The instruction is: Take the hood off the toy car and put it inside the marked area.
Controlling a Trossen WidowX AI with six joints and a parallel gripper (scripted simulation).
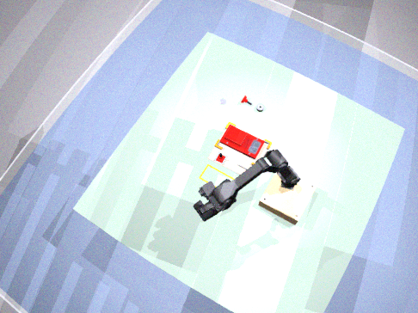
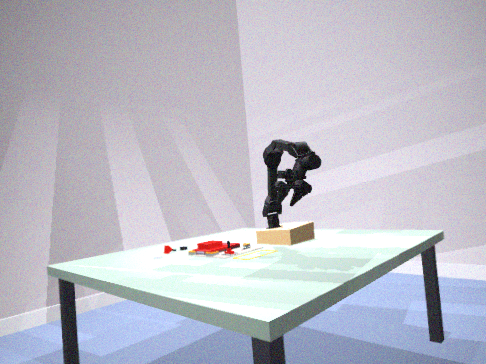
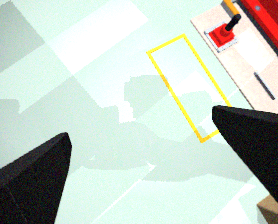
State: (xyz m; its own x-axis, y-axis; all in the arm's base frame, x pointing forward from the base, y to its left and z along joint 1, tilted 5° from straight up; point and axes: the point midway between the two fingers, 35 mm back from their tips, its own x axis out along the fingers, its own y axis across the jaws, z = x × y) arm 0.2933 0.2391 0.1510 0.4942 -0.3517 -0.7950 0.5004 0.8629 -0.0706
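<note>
Right now the red hood is 380 mm to the right of my gripper tip, 150 mm below it and 10 mm ahead of it. The rest, counted from my gripper tip: grey wheel (600 mm to the right, 180 mm below, 60 mm behind); then pale disc (570 mm to the right, 190 mm below, 140 mm ahead).
</note>
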